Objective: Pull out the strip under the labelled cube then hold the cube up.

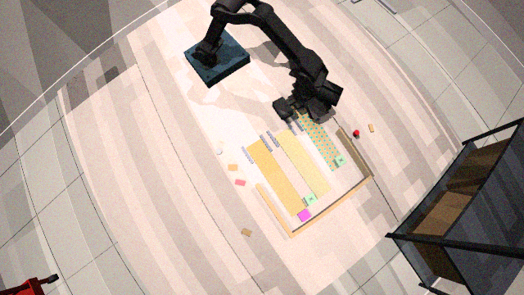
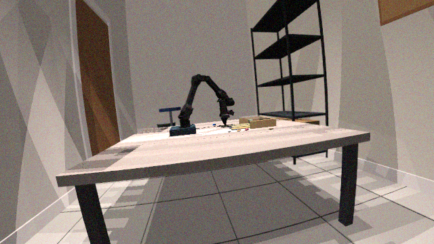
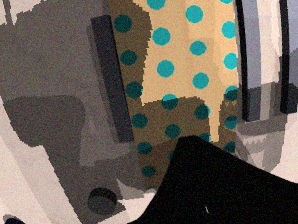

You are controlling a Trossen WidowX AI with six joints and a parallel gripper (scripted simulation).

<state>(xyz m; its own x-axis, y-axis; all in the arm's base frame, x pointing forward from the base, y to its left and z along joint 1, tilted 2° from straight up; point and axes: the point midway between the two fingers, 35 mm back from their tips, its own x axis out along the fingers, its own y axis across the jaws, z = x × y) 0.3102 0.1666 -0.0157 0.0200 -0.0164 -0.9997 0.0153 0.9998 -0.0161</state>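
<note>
My gripper tip is now 100 mm short of the dotted strip. The rest, counted from my gripper tip: blue ball: 80 mm behind, 160 mm to the left; then red peg: 180 mm ahead, 110 mm to the left, 10 mm above; then tan chip: 190 mm ahead, 180 mm to the left.
</note>
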